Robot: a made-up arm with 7 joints.
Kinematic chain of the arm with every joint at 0, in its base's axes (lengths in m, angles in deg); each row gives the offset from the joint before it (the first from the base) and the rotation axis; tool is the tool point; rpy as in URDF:
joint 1: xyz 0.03 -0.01 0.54 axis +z
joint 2: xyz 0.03 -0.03 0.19 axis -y
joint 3: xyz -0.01 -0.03 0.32 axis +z
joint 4: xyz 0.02 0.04 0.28 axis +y
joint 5: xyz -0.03 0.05 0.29 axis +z
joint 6: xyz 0 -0.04 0.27 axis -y
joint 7: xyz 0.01 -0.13 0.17 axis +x
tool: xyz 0.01 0 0.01 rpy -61.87 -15.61 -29.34
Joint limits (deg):
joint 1: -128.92..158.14
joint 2: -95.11..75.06
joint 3: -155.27..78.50
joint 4: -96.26..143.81
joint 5: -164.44..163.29
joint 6: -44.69..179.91
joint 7: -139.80..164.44
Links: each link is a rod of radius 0.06 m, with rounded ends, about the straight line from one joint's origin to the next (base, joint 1, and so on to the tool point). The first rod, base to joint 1, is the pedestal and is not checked.
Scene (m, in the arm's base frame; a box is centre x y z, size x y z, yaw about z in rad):
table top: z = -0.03
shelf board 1: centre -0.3 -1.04 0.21 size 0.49 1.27 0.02 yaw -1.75
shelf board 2: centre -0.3 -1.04 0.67 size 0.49 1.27 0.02 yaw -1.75
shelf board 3: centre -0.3 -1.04 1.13 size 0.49 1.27 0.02 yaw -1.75
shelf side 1: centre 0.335 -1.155 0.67 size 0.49 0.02 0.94 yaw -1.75
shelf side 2: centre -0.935 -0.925 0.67 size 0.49 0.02 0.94 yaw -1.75
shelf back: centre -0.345 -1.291 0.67 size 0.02 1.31 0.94 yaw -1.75
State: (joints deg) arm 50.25 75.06 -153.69 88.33 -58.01 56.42 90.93
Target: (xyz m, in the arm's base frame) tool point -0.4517 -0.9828 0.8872
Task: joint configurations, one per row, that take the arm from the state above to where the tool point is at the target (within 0.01 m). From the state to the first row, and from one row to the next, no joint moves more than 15 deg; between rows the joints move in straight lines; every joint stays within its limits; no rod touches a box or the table.
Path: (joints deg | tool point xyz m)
1: 46.53 70.38 -154.08 100.75 -55.75 56.23 91.22 | -0.2243 -0.9526 0.3875
2: 42.82 65.70 -154.48 113.17 -53.48 56.05 91.52 | -0.2097 -0.8535 0.3829
3: 39.10 61.01 -154.88 125.59 -51.22 55.86 91.81 | -0.1881 -0.7453 0.3863
4: 35.38 56.33 -155.27 138.01 -48.95 55.68 92.10 | -0.1582 -0.6305 0.3985
5: 31.70 44.98 -155.27 138.72 -46.68 58.91 92.32 | -0.2449 -0.6385 0.5147
6: 28.02 33.63 -155.27 139.43 -44.40 62.13 92.54 | -0.3121 -0.6257 0.6383
7: 24.34 22.27 -155.27 140.14 -42.13 65.36 92.76 | -0.3559 -0.5959 0.7642
8: 20.66 10.92 -155.27 140.85 -39.85 68.59 92.98 | -0.3739 -0.5534 0.8872
9: 25.27 20.05 -155.00 128.20 -43.91 67.13 92.59 | -0.4105 -0.6694 0.9045
10: 29.88 29.18 -154.73 115.55 -47.98 65.67 92.20 | -0.4351 -0.7813 0.9109
11: 34.49 38.30 -154.46 102.90 -52.05 64.20 91.81 | -0.4485 -0.8865 0.9055
12: 39.10 47.43 -154.19 90.25 -56.11 62.74 91.42 | -0.4517 -0.9828 0.8872

